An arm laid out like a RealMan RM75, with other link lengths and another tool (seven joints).
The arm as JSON. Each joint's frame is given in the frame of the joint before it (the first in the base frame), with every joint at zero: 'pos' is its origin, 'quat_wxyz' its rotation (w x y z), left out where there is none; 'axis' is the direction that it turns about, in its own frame. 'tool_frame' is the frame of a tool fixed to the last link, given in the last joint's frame.
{
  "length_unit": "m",
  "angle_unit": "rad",
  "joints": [
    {
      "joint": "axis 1",
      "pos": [
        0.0,
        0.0,
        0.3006
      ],
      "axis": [
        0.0,
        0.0,
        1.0
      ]
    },
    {
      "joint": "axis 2",
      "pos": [
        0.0,
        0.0,
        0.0
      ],
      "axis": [
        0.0,
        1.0,
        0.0
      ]
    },
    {
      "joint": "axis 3",
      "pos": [
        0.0,
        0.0,
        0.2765
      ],
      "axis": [
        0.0,
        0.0,
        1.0
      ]
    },
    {
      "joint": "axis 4",
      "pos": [
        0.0,
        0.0,
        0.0
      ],
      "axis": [
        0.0,
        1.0,
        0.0
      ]
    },
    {
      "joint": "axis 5",
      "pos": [
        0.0,
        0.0,
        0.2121
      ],
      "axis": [
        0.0,
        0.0,
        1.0
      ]
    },
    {
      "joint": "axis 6",
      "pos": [
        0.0,
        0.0,
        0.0
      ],
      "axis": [
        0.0,
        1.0,
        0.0
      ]
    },
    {
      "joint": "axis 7",
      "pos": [
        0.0,
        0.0,
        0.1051
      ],
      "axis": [
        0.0,
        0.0,
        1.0
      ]
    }
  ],
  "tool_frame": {
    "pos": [
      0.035,
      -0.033,
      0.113
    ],
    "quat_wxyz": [
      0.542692,
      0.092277,
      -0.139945,
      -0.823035
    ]
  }
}
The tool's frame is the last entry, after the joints.
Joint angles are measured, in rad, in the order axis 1, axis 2, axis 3, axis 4, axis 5, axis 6, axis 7. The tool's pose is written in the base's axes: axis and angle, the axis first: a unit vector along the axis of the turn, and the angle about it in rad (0 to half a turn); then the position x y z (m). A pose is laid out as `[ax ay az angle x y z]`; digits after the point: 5 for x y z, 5 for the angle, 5 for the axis.
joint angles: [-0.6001 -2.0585 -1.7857 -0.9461 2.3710 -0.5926 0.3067]
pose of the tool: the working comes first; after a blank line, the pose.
Where each joint sits with the arm in this pose, in the base's axes (m; each line is computed from the numbers above, not from the rounded line before):
axis 1: 0.0000 0.0000 0.3006
axis 2: 0.0000 0.0000 0.3006
axis 3: -0.2016 0.1379 0.1710
axis 4: -0.2016 0.1379 0.1710
axis 5: -0.2113 0.3483 0.1453
axis 6: -0.2113 0.3483 0.1453
axis 7: -0.2314 0.4271 0.0788
the tool: -0.2643 0.5403 0.0444

[0.00984 -0.96598 -0.25842 2.92184 -0.26429 0.54033 0.04442]
